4 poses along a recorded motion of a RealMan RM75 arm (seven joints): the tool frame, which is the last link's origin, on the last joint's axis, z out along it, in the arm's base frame.
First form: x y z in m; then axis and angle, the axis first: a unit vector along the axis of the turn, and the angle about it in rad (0 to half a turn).
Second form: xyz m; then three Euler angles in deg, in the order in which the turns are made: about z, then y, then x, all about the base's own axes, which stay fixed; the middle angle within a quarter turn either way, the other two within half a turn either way. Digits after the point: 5 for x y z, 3 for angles.
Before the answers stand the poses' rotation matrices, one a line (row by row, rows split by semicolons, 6 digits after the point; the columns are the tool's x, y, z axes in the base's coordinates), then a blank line. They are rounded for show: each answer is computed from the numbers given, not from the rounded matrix.
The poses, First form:
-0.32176 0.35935 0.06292 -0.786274 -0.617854 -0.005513 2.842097
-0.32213 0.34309 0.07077 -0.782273 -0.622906 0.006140 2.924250
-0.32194 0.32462 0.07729 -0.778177 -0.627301 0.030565 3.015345
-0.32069 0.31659 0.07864 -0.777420 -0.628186 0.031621 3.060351
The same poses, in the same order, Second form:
0.253447 0.951606 -0.173814; 0.948353 -0.208992 0.238642; 0.190767 -0.225320 -0.955426
0.233031 0.961777 -0.143814; 0.964425 -0.209579 0.161127; 0.124827 -0.176245 -0.976399
0.214258 0.968569 -0.126366; 0.976266 -0.208160 0.059788; 0.031604 -0.136177 -0.990180
0.210069 0.972552 -0.100063; 0.977685 -0.208767 0.023427; 0.001894 -0.102752 -0.994705

-0.32176 0.35935 0.06292 -75.086 -10.010 -165.976
-0.32213 0.34309 0.07077 -76.380 -8.269 -170.629
-0.32194 0.32462 0.07729 -77.526 -7.260 -176.545
-0.32069 0.31659 0.07864 -77.811 -5.743 -178.651

